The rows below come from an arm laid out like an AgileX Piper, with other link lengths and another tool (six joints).
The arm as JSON. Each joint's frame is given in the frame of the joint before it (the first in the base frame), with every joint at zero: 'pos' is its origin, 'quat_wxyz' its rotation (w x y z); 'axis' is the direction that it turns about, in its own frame. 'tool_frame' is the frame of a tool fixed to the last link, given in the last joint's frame.
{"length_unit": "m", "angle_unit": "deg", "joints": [
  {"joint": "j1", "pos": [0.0, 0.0, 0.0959], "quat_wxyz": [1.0, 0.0, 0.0, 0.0], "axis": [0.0, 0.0, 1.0]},
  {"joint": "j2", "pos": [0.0, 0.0, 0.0], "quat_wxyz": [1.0, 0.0, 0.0, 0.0], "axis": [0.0, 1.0, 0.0]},
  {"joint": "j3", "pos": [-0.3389, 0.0, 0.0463], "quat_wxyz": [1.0, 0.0, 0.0, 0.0], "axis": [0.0, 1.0, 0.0]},
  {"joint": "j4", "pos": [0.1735, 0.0, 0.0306], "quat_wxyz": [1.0, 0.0, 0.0, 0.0], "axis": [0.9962, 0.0, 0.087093]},
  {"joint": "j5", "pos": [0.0, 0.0, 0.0], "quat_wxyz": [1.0, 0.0, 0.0, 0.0], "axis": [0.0, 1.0, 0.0]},
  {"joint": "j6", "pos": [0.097, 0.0, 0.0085], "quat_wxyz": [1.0, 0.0, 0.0, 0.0], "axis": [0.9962, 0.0, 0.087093]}
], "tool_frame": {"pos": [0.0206, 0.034, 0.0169], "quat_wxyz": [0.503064, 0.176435, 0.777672, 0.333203]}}
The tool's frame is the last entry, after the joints.
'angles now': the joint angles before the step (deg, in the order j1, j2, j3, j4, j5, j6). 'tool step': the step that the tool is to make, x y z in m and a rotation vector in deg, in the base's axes. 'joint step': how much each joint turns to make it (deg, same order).
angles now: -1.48 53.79 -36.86 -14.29 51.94 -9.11
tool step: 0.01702 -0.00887 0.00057 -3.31 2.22 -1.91
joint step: -0.02 4.15 -1.60 -4.88 0.36 3.31
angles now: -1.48 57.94 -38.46 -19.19 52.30 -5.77
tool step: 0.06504 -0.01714 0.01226 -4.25 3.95 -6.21
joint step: -0.64 13.20 -10.45 -6.78 3.50 6.97
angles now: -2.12 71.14 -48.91 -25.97 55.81 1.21
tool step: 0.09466 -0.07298 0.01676 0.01 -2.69 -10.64
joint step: -16.73 17.08 -20.37 2.88 -1.90 -7.00
